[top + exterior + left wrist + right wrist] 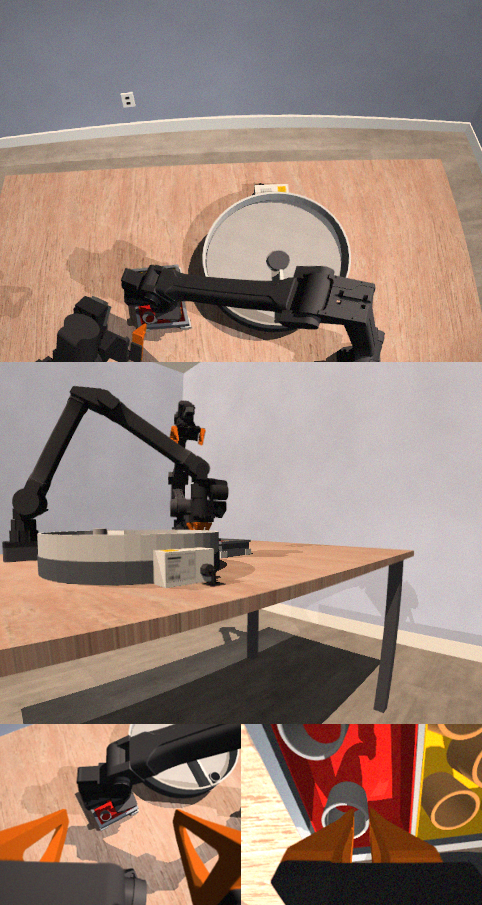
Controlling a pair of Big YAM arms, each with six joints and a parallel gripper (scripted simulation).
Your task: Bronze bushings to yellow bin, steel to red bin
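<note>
The red bin lies 30 mm to the left of my right hand and 30 mm below it. From my right hand the other things lie so: turntable 320 mm to the right, 110 mm ahead, 10 mm above; yellow bin 90 mm ahead, 40 mm to the left, 30 mm below.
</note>
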